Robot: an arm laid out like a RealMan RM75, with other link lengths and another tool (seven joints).
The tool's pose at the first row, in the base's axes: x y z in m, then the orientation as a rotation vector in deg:
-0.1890, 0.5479, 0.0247, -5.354, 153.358, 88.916
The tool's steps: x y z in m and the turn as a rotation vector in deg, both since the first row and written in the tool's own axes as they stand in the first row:
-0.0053, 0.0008, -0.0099, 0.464, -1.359, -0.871
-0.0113, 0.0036, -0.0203, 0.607, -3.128, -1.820
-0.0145, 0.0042, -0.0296, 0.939, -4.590, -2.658
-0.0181, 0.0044, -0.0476, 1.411, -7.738, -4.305
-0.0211, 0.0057, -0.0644, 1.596, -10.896, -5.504
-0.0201, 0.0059, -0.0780, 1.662, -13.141, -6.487
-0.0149, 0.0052, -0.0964, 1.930, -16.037, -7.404
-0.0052, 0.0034, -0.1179, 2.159, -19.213, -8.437
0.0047, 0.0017, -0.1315, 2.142, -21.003, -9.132
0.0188, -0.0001, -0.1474, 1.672, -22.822, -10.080
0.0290, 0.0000, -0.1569, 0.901, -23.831, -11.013
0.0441, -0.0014, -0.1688, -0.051, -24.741, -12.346
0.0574, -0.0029, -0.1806, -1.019, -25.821, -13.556
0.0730, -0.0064, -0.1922, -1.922, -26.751, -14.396
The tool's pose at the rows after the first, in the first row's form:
-0.1839, 0.5399, 0.0307, -5.400, 152.269, 87.546
-0.1782, 0.5324, 0.0387, -5.235, 150.592, 86.439
-0.1751, 0.5247, 0.0440, -5.162, 149.334, 85.230
-0.1717, 0.5093, 0.0534, -4.815, 146.512, 83.003
-0.1690, 0.4954, 0.0631, -3.923, 143.681, 81.275
-0.1702, 0.4837, 0.0699, -3.469, 141.561, 80.095
-0.1755, 0.4672, 0.0781, -2.466, 139.106, 78.436
-0.1852, 0.4474, 0.0865, -1.433, 136.350, 76.692
-0.1951, 0.4345, 0.0911, -1.002, 134.649, 75.857
-0.2092, 0.4194, 0.0965, -0.870, 132.523, 75.486
-0.2194, 0.4109, 0.1006, -1.287, 130.835, 75.771
-0.2345, 0.3994, 0.1042, -2.232, 128.928, 76.183
-0.2478, 0.3880, 0.1078, -2.906, 126.932, 76.557
-0.2632, 0.3758, 0.1095, -3.251, 125.256, 76.994

